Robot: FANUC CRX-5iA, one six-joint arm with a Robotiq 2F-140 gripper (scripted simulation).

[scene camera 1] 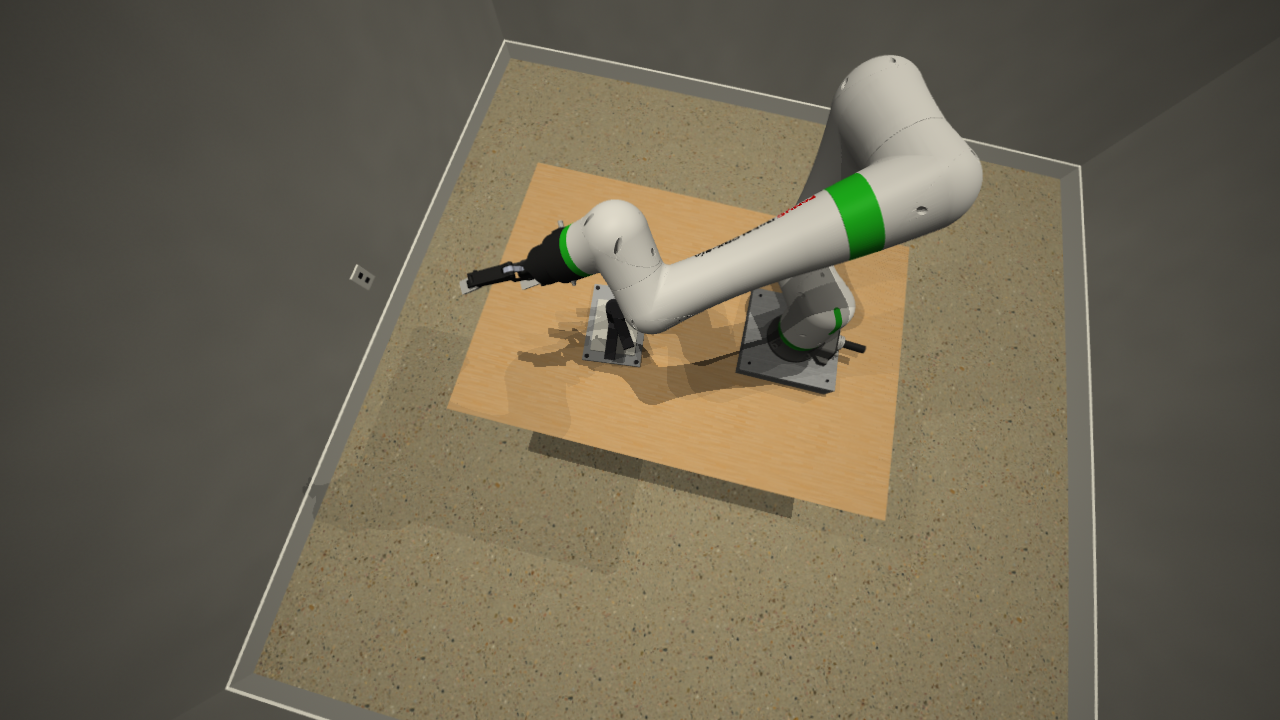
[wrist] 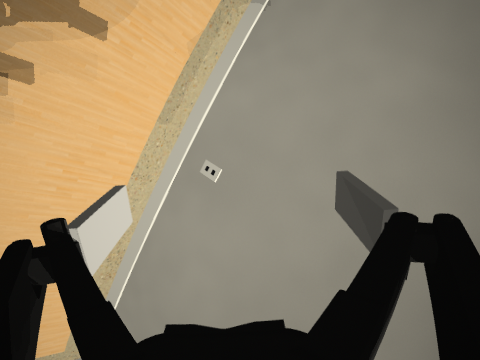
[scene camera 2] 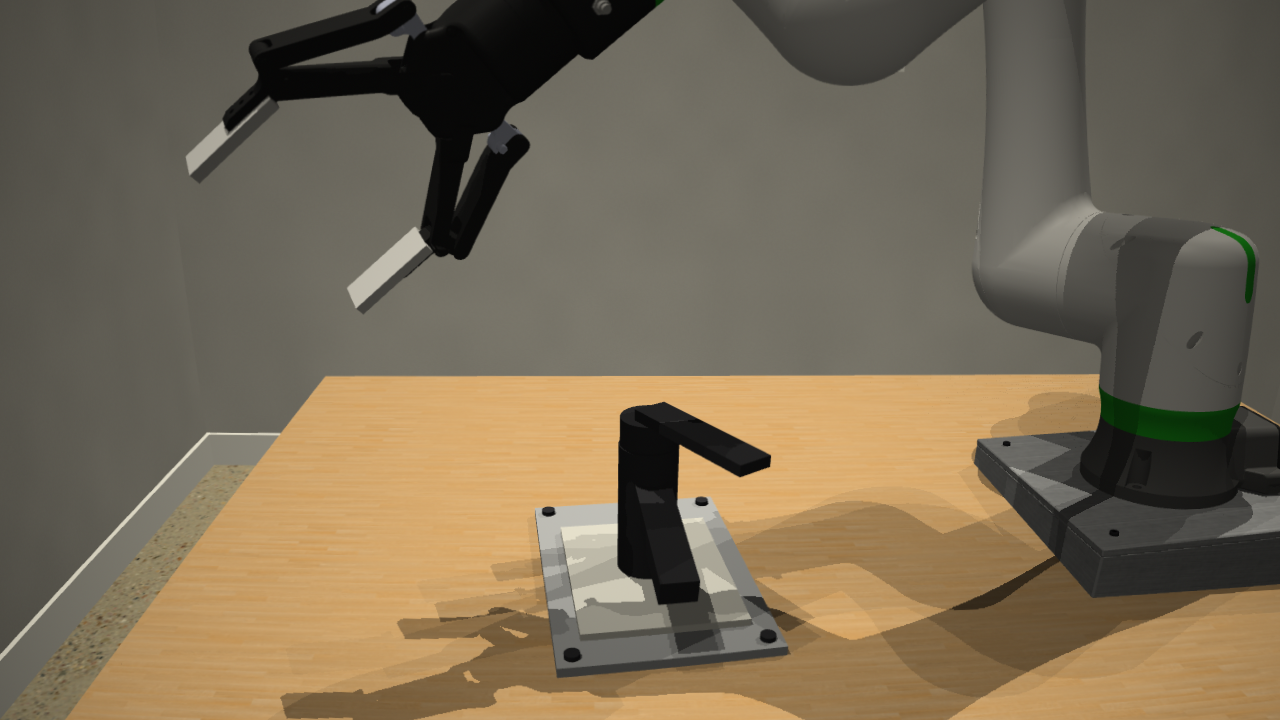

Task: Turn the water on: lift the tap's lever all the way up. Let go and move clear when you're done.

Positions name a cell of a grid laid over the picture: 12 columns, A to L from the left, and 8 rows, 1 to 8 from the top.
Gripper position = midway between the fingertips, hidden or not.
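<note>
Black tap (scene camera 1: F4) visible. My gripper (scene camera 2: C3) (scene camera 1: E4) (wrist: F5) visible too.
</note>
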